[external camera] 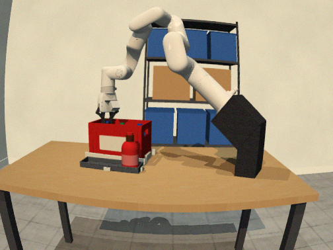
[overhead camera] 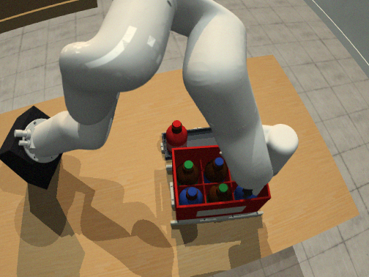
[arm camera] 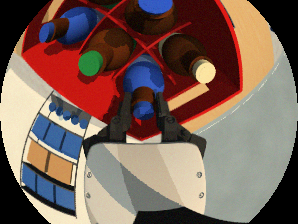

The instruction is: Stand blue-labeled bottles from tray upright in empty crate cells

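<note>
My hand is 80 mm above the red crate, 70 mm to the right of it and 70 mm past it. Also, from my hand: red-labeled bottle (290 mm to the left, 100 mm behind, 80 mm below); dark tray (260 mm to the left, 150 mm below, 10 mm behind).
</note>
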